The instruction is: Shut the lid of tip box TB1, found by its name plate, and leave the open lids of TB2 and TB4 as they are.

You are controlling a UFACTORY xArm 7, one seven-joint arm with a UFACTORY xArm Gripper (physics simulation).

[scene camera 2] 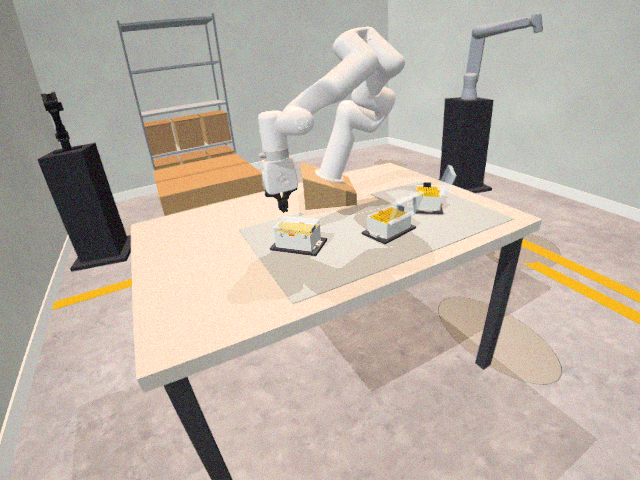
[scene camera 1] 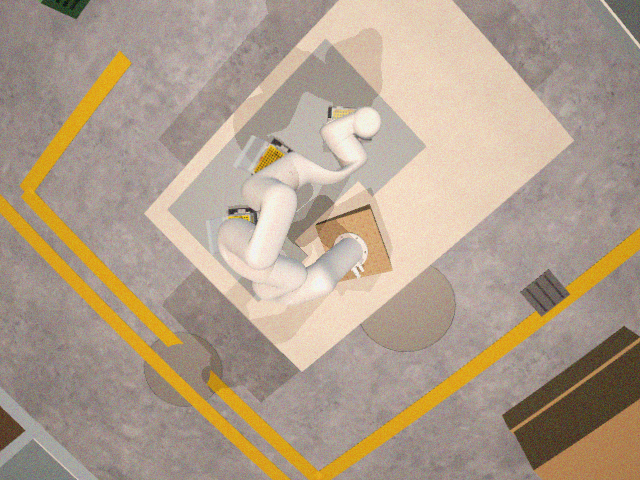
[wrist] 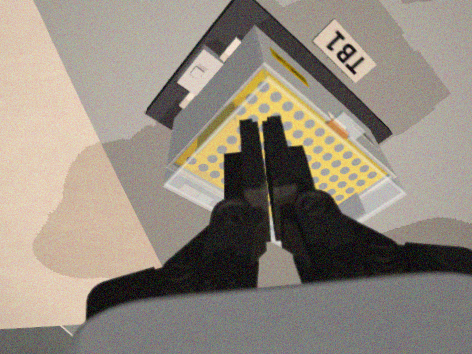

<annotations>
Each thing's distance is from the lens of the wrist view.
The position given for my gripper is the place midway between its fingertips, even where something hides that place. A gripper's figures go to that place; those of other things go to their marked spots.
my gripper [wrist: 261,146]: 14 cm
grey mat [wrist: 412,89]: 28 cm
</annotations>
